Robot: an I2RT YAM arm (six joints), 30 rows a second.
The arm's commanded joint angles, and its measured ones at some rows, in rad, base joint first. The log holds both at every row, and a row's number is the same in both.
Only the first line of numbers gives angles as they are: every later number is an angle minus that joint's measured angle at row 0.
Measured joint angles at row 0:
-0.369, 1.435, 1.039, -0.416, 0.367, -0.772
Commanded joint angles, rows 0 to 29:
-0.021, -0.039, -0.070, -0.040, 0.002, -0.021
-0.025, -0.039, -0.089, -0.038, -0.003, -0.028
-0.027, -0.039, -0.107, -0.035, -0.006, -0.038
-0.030, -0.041, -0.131, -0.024, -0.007, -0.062
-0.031, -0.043, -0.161, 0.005, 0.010, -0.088
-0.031, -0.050, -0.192, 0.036, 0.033, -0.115
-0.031, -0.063, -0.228, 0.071, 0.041, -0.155
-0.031, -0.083, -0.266, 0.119, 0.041, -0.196
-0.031, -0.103, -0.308, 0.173, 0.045, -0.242
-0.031, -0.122, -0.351, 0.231, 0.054, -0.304
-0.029, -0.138, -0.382, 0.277, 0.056, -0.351
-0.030, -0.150, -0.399, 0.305, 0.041, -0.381
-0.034, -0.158, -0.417, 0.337, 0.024, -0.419
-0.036, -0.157, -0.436, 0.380, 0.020, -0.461
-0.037, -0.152, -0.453, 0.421, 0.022, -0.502
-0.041, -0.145, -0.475, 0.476, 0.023, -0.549
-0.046, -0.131, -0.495, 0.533, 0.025, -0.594
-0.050, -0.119, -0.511, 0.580, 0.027, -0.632
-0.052, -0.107, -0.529, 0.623, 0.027, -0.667
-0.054, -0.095, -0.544, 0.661, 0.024, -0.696
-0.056, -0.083, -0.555, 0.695, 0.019, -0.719
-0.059, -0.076, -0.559, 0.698, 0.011, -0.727
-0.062, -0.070, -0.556, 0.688, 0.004, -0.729
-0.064, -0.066, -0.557, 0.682, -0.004, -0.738
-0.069, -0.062, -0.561, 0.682, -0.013, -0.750
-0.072, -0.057, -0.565, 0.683, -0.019, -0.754
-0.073, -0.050, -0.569, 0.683, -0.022, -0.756
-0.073, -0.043, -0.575, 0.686, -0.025, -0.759
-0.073, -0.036, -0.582, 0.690, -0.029, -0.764
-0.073, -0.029, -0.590, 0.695, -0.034, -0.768
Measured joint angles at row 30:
-0.070, -0.044, -0.574, 0.647, -0.004, -0.718
